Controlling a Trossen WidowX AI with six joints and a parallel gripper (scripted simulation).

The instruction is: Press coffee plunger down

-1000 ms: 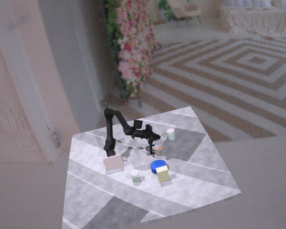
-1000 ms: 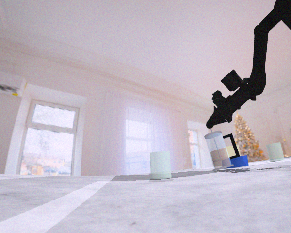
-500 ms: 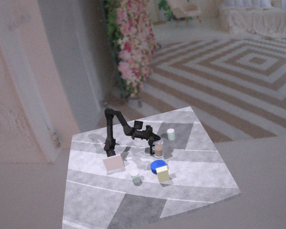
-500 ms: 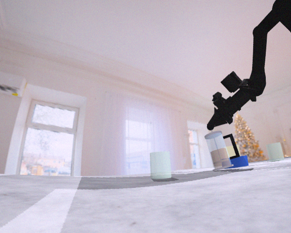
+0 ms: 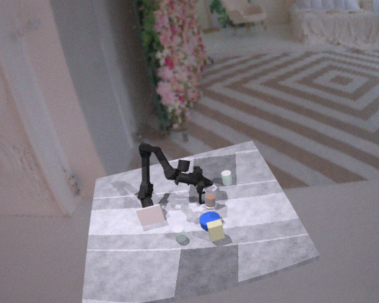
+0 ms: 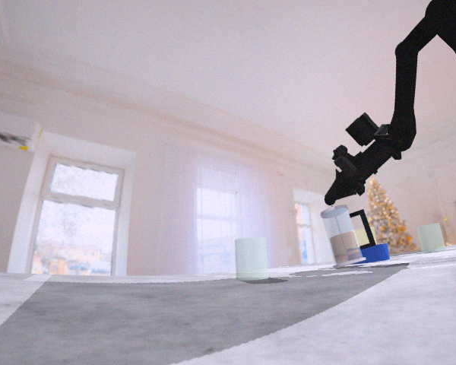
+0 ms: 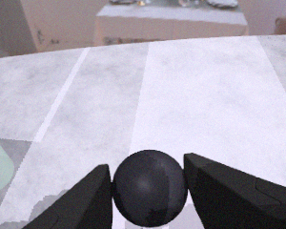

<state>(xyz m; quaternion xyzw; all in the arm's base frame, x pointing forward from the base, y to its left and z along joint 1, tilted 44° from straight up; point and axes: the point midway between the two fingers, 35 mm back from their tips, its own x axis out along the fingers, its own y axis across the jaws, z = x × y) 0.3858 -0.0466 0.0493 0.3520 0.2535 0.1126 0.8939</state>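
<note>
Now: the coffee press 40 mm behind my gripper tip and 80 mm below it. From my gripper tip the other things lie so: cream cube (50 mm behind, 280 mm to the right, 120 mm below); then blue disc (60 mm behind, 160 mm to the right, 150 mm below).
</note>
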